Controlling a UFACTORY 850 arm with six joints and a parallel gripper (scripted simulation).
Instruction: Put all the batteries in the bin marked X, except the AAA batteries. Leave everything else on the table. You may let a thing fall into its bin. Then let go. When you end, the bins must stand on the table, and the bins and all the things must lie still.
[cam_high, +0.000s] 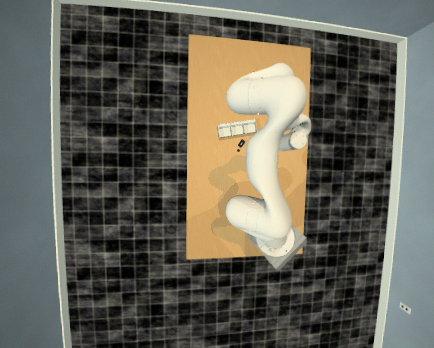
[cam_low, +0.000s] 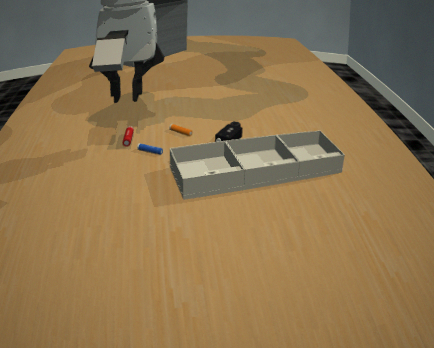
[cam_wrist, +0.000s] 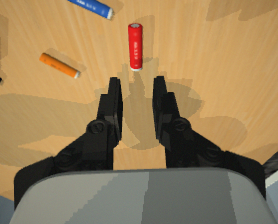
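Now: the red battery 9 cm below my hand. Also, from my hand: orange battery 4 cm behind, 8 cm to the left, 9 cm below; black 9 V battery 2 cm behind, 16 cm to the left, 9 cm below; blue battery 3 cm ahead, 5 cm to the left, 9 cm below.
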